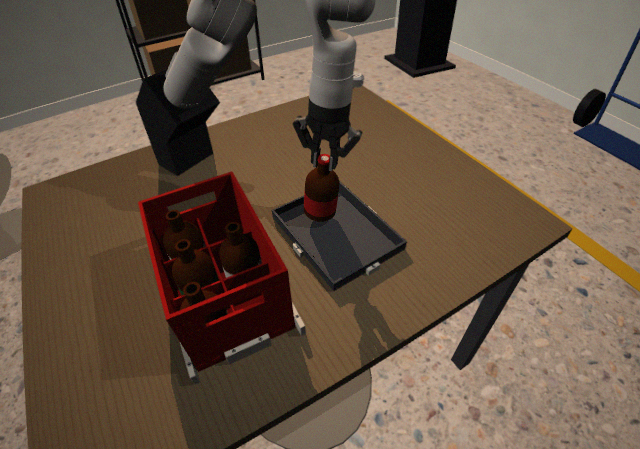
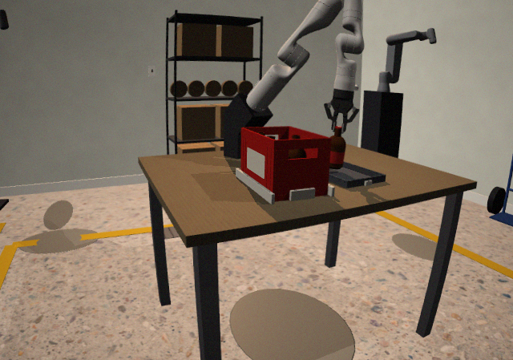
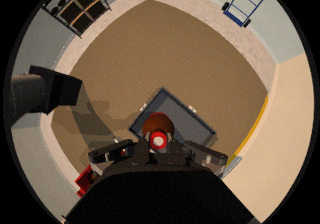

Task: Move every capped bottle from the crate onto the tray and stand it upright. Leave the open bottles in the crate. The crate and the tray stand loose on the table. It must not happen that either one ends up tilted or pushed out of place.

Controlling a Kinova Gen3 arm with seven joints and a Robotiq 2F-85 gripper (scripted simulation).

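Now: hand 1 cm past the glass bottle and 7 cm above it. Also, from my hand: red crate 9 cm ahead, 27 cm to the right, 9 cm below; then dark grey tray 5 cm ahead, 16 cm below.
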